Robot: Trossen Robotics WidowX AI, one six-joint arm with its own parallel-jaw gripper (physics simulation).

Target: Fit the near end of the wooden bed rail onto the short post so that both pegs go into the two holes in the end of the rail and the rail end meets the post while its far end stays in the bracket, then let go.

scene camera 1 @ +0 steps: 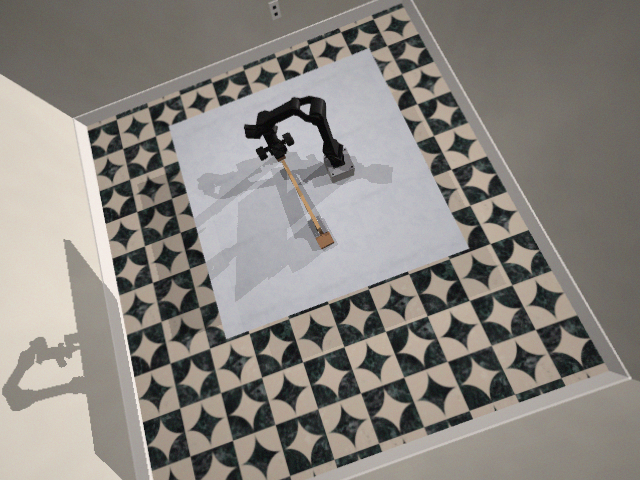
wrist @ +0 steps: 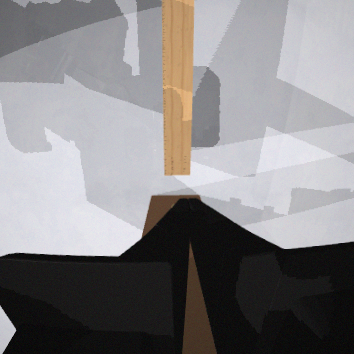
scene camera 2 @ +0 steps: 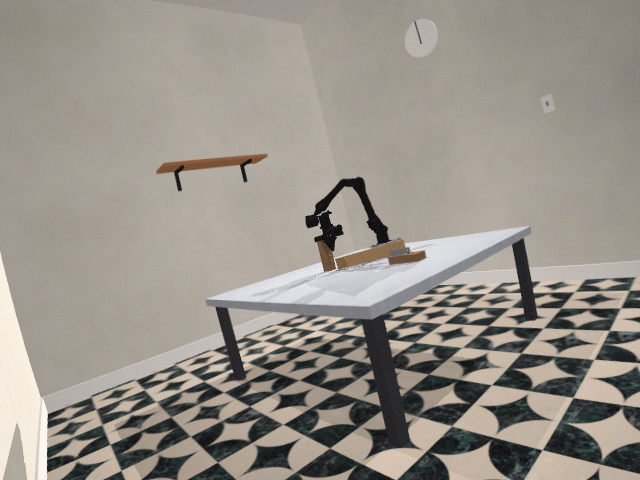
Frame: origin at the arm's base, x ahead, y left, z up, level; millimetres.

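Seen in the pictures: gripper, between the fingertips: (wrist: 187, 206) (scene camera 2: 333, 251); arm's base, origin of its link: (scene camera 1: 337, 161) (scene camera 2: 384, 242).
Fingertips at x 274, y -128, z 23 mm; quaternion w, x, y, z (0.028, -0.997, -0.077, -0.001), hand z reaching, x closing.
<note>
Pixels of each thing's top centre, then the offset from my fingertips to it. "spot": a spot on its surface instead. Level surfaces: height alone.
- grey bracket, a spot on its surface: (scene camera 2: 401, 251) (scene camera 1: 316, 229) spot: dx -54, dy +426, dz -52 mm
- orange-brown block, centre of its top: (scene camera 2: 406, 253) (scene camera 1: 320, 231) dx -66, dy +440, dz -68 mm
- short brown post, a spot on its surface: (wrist: 151, 217) spot: dx -19, dy -38, dz -54 mm
- white table, height of its surface: dz -103 mm
The wooden rail (scene camera 1: 302, 195) (scene camera 2: 369, 254) (wrist: 177, 60) stands on its narrow edge, its far end in the grey bracket (scene camera 1: 320, 231) (scene camera 2: 399, 252) on an orange-brown block (scene camera 1: 325, 239) (scene camera 2: 413, 256). The short brown post (scene camera 2: 325, 258) (wrist: 151, 217) stands upright at the near end. A narrow strip of table shows between the post and the rail end in the wrist view. My gripper (scene camera 1: 280, 156) (scene camera 2: 331, 249) (wrist: 187, 206) is shut and empty, pointing down at the upper part of the post, on its rail side. The fingers hide much of the post; pegs and holes cannot be seen.
The arm's grey base (scene camera 1: 340, 173) stands on the white table (scene camera 1: 413, 217) (scene camera 2: 330, 299), to the right of the rail in scene camera 1. The arm arches over from it. Shadows of the arm fall across the table. A wall shelf (scene camera 2: 214, 162) hangs behind.
</note>
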